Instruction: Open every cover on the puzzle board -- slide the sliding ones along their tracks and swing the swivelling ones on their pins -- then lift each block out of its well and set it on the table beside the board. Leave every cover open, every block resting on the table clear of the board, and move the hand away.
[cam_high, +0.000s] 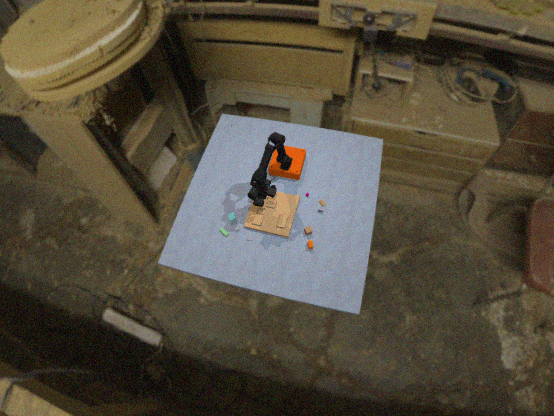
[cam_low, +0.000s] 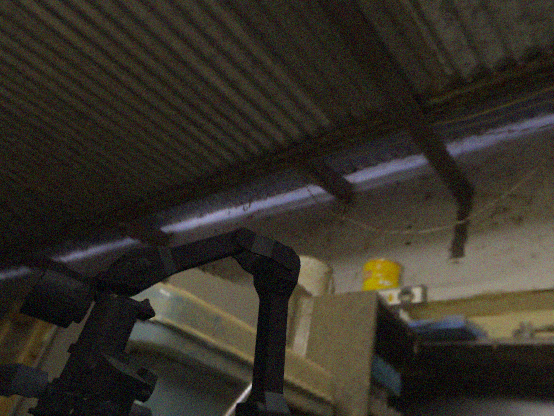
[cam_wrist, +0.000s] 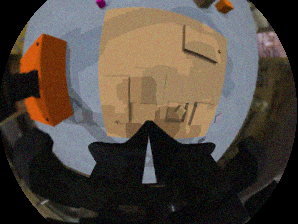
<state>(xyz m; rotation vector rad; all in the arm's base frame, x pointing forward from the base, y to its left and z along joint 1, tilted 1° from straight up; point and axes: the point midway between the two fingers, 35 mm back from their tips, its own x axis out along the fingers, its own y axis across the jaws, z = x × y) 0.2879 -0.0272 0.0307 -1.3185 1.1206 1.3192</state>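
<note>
Right now the tan puzzle board is 20 mm ahead of my gripper tip, 80 mm to the left of it and 50 mm below it. The rest, counted from my gripper tip: magenta piece: 170 mm behind, 240 mm to the left, 60 mm below; then green block: 290 mm ahead, 150 mm to the right, 60 mm below; then cyan block: 180 mm ahead, 150 mm to the right, 60 mm below.
</note>
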